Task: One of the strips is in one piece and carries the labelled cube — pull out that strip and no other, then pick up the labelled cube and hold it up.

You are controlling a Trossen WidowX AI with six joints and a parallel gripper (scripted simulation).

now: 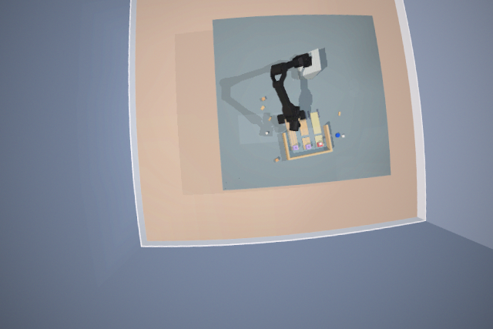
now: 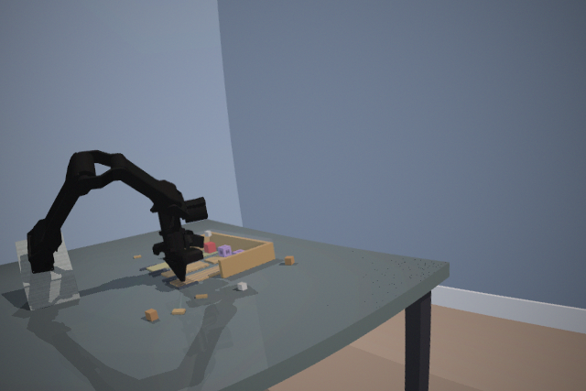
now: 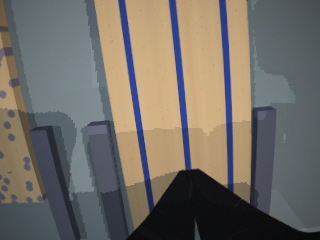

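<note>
Right now my gripper tip is 100 mm short of the long striped strip and 20 mm to the right of it.
</note>
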